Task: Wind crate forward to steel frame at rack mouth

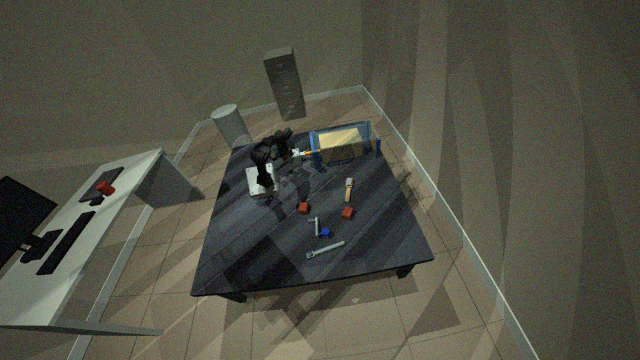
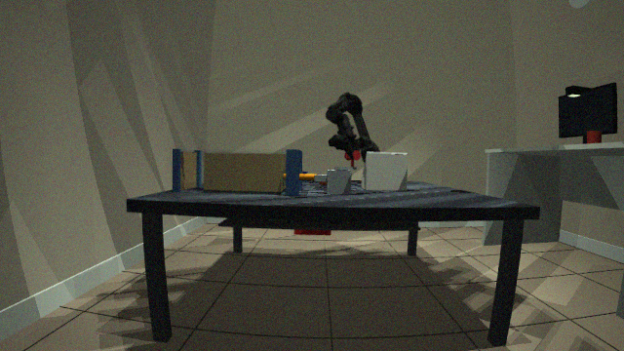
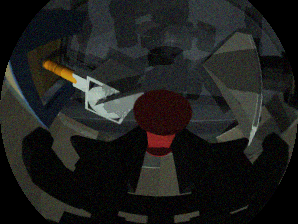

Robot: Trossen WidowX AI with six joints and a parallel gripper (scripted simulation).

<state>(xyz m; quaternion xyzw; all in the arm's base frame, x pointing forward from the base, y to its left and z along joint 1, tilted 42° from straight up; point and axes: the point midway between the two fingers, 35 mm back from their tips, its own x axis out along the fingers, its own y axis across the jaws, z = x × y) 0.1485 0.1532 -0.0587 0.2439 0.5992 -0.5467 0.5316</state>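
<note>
The crank arm is 3 cm below my gripper tip, 3 cm ahead of it and 1 cm to the left of it. Round my gripper tip: grey winch 10 cm below, 6 cm ahead, 5 cm to the left; red knob 1 cm to the right, 1 cm ahead; blue frame 24 cm ahead, 4 cm to the left, 3 cm below.
</note>
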